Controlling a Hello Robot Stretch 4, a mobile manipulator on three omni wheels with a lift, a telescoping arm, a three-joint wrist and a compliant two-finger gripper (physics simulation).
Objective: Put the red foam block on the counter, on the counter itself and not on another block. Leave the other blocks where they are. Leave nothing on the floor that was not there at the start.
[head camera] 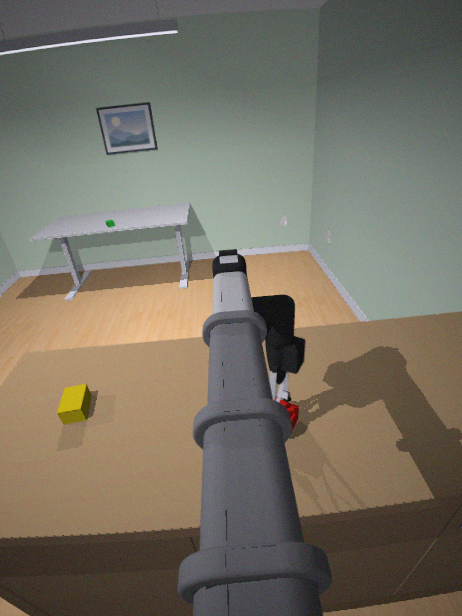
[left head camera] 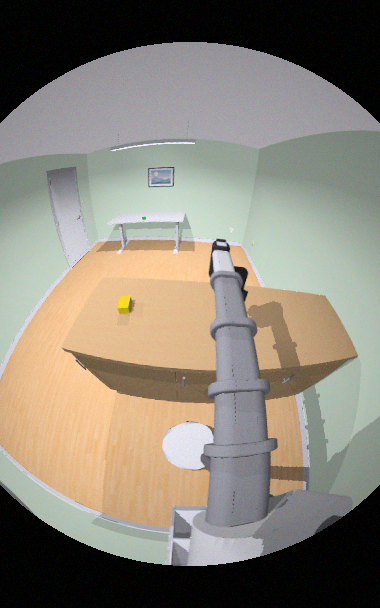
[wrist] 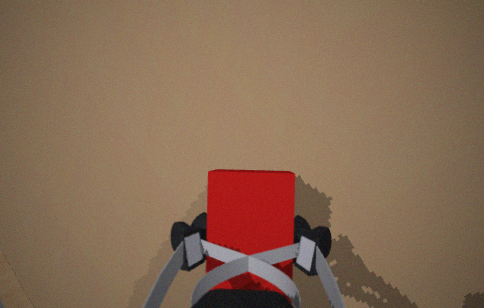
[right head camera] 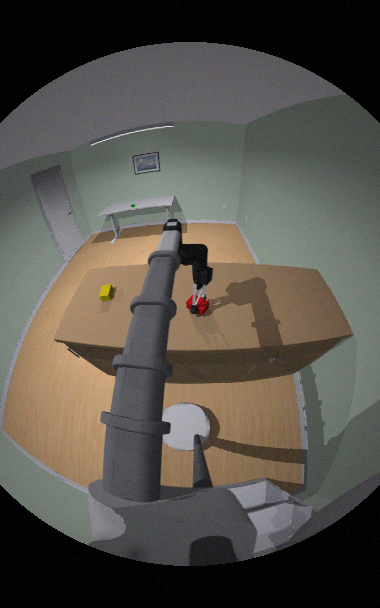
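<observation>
The red foam block is between the fingers of my gripper, which is shut on it. Block and gripper are over the middle of the brown counter, with their shadows close beside them. Whether the block's underside touches the counter cannot be told. In the head camera view the arm hides part of the block; in the left head view the block does not show. A yellow block sits on the counter's left part.
A green block sits on a white table by the far wall. A round white object is low in front of the counter. My long grey arm reaches over the counter.
</observation>
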